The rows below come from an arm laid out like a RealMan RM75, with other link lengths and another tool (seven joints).
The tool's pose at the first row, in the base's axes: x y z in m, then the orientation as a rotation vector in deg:
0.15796, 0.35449, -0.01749, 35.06, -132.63, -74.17
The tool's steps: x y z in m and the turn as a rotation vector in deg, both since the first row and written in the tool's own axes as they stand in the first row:
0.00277, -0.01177, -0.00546, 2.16, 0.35, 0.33
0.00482, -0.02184, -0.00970, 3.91, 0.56, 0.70
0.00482, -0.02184, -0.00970, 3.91, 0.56, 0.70
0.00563, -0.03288, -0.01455, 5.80, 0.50, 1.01
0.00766, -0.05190, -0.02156, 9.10, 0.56, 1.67
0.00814, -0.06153, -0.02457, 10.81, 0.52, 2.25
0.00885, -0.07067, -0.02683, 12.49, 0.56, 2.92
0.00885, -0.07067, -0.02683, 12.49, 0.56, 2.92
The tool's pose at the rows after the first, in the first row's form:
0.16073, 0.34368, -0.02466, 35.53, -134.02, -71.47
0.16313, 0.33490, -0.03105, 35.74, -135.18, -69.25
0.16313, 0.33490, -0.03105, 35.74, -135.18, -69.25
0.16704, 0.32594, -0.03816, 35.92, -136.64, -67.05
0.17251, 0.31107, -0.05096, 36.15, -138.97, -63.00
0.17544, 0.30422, -0.05778, 35.93, -140.19, -60.81
0.17767, 0.29798, -0.06450, 35.62, -141.30, -58.56
0.17767, 0.29798, -0.06450, 35.62, -141.30, -58.56

